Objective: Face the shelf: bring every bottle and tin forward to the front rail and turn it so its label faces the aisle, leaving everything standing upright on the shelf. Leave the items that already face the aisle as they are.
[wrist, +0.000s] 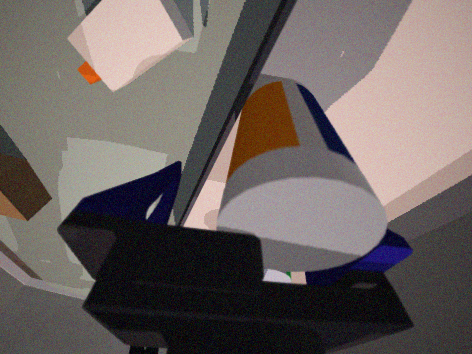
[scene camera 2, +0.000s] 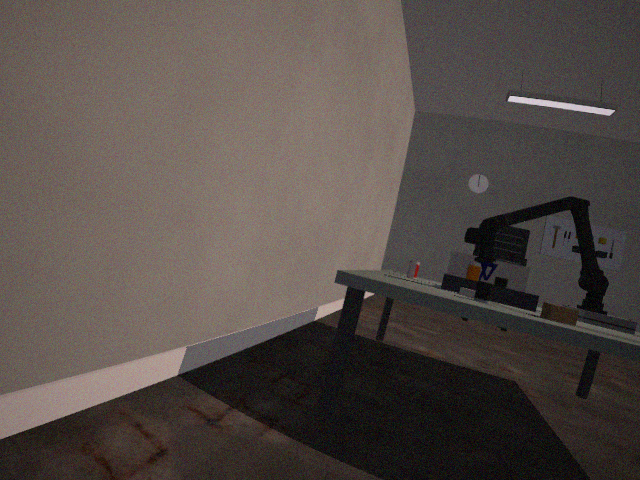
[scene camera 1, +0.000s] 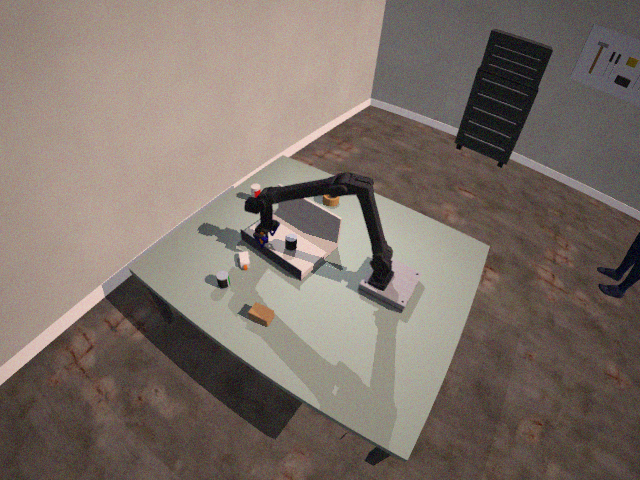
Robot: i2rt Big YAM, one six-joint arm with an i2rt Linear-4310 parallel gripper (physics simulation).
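Places are measured from the arm's base along level axes (x left, y back, z up), in centimetres.
Where they show: gripper, fingertip midpoint: [scene camera 2: 481, 280] [scene camera 1: 267, 241]; arm's base, origin of the base link: [scene camera 2: 591, 311] [scene camera 1: 380, 278].
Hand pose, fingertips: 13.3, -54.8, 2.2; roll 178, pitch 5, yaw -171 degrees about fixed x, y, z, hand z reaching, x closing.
Observation:
Each offset is from my fingertips to the top centre of the thing, as dx, dy, dz. "spot": to the spot under its first point. Level surfaces: height alone.
A grey tin @(-1.3, -4.1, +7.2) [wrist: 301, 218] [scene camera 2: 473, 272] with an orange label @(spot: +0.8, -6.2, +2.9) [wrist: 266, 119] and a dark blue patch stands upright on the pale shelf board @(dz -3.7) [scene camera 1: 310, 249] [wrist: 375, 116], just behind the dark front rail @(+2.9, +3.4, -0.8) [scene camera 1: 272, 253] [wrist: 217, 116] [scene camera 2: 501, 296]. In the wrist view the orange label is turned towards the rail. My gripper [scene camera 1: 261, 236] [scene camera 2: 487, 271] [wrist: 241, 177] is open, with its blue fingers down on either side of this tin. A black tin @(-6.3, +9.7, +3.3) [scene camera 1: 290, 242] stands further along the shelf, close behind the rail.
On the table in front of the rail are a white carton [scene camera 1: 244, 259] [wrist: 129, 38] with an orange cap, a black tin @(+28.1, -3.5, -0.5) [scene camera 1: 222, 279] with a green label and a brown box @(+31.6, +21.3, -2.5) [scene camera 1: 261, 314]. A red-and-white bottle @(-28.6, -31.4, +2.1) [scene camera 1: 255, 190] [scene camera 2: 415, 270] and a brown roll @(-53.5, +4.5, -2.5) [scene camera 1: 330, 200] are behind the shelf's grey back panel @(spot: -24.1, +10.7, +2.5) [scene camera 1: 313, 219].

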